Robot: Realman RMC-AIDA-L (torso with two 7-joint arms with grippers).
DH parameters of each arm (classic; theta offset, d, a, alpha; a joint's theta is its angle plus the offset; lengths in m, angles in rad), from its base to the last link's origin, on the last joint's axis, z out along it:
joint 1: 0 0.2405 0 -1.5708
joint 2: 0 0 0 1.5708
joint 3: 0 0.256 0 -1.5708
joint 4: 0 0 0 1.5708
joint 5: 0 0.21 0 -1.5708
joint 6: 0 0 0 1.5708
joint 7: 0 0.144 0 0
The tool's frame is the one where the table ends.
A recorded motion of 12 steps. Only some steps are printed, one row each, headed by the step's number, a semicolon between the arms.
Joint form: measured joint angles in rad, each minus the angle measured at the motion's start. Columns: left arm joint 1, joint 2, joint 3, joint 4, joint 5, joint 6, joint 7; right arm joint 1, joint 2, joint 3, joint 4, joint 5, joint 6, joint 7.
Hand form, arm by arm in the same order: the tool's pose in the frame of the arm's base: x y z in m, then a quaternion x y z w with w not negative. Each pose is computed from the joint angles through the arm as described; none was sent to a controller.
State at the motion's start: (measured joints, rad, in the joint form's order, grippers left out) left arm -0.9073 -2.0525 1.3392 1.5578 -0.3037 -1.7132 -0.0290; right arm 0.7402 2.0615 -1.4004 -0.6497 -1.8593 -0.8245 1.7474
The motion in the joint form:
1: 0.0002 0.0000 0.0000 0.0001 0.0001 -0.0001 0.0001; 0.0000 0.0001 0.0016 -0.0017 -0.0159 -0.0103 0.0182
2: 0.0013 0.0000 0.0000 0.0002 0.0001 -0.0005 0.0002; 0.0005 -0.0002 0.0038 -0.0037 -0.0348 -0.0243 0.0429
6: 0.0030 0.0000 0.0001 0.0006 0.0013 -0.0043 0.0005; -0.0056 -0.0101 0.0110 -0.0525 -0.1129 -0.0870 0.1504
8: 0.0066 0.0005 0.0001 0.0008 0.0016 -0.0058 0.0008; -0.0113 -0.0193 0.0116 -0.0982 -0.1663 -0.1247 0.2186
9: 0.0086 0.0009 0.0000 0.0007 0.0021 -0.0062 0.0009; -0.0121 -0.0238 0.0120 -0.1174 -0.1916 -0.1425 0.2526
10: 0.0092 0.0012 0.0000 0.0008 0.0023 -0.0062 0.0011; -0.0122 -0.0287 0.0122 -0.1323 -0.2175 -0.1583 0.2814
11: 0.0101 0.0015 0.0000 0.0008 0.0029 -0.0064 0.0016; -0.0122 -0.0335 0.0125 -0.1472 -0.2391 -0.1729 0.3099
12: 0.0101 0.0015 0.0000 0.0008 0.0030 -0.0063 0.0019; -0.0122 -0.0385 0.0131 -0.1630 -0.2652 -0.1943 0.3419
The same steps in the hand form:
1: -0.0641 0.3946 0.0592 -0.82532 -0.42488 0.11259 0.35447; 0.1944 0.4153 -0.0685 -0.95199 0.20272 0.06178 0.22092
2: -0.0646 0.3945 0.0592 -0.82509 -0.42533 0.11293 0.35434; 0.1953 0.4138 -0.0689 -0.95222 0.20949 0.05737 0.21473
6: -0.0656 0.3940 0.0593 -0.82438 -0.42642 0.11498 0.35404; 0.1944 0.4113 -0.0624 -0.95232 0.22761 0.04228 0.19875
8: -0.0672 0.3936 0.0595 -0.82345 -0.42795 0.11633 0.35391; 0.1925 0.4112 -0.0555 -0.95228 0.23321 0.02978 0.19465
9: -0.0682 0.3936 0.0597 -0.82282 -0.42884 0.11699 0.35408; 0.1918 0.4114 -0.0523 -0.95182 0.23718 0.02311 0.19299
10: -0.0684 0.3936 0.0598 -0.82265 -0.42896 0.11716 0.35428; 0.1921 0.4115 -0.0493 -0.95144 0.24008 0.01453 0.19215
11: -0.0689 0.3936 0.0600 -0.82238 -0.42914 0.11762 0.35454; 0.1919 0.4118 -0.0462 -0.95062 0.24381 0.00784 0.19187
12: -0.0689 0.3936 0.0600 -0.82243 -0.42900 0.11765 0.35459; 0.1921 0.4114 -0.0431 -0.94988 0.24859 -0.00136 0.18953

